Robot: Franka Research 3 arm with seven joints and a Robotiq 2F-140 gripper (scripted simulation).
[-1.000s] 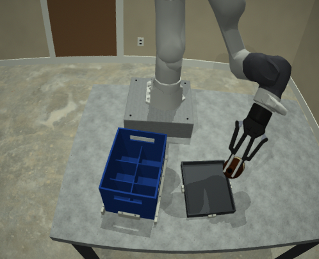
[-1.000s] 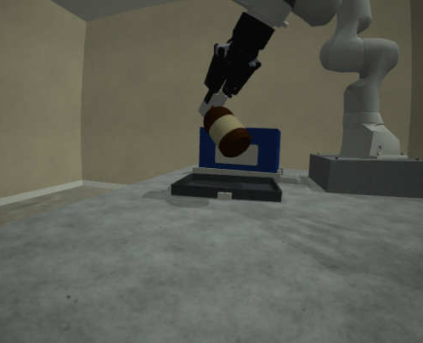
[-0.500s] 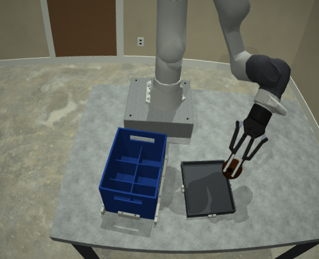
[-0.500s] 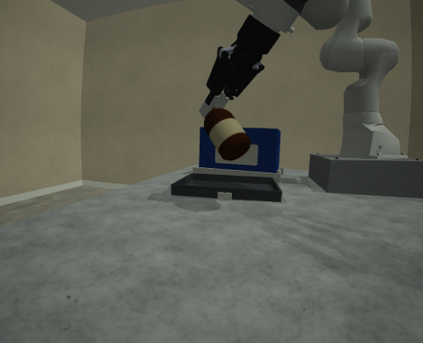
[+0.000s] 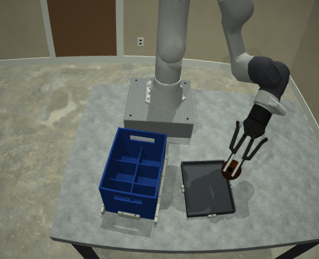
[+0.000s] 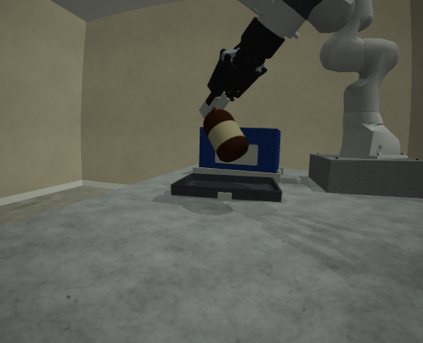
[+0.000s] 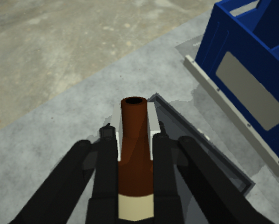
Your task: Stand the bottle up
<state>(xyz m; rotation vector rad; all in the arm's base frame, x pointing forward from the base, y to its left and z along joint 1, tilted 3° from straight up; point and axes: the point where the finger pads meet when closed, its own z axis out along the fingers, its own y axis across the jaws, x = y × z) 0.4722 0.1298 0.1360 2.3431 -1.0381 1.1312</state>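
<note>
My gripper is now 5 cm above the brown bottle, 2 cm to the right of it and 2 cm past it. Also, from my hand: blue crate 31 cm to the right, 13 cm below, 10 cm behind; dark grey tray 20 cm below, 4 cm to the right, 4 cm behind.
</note>
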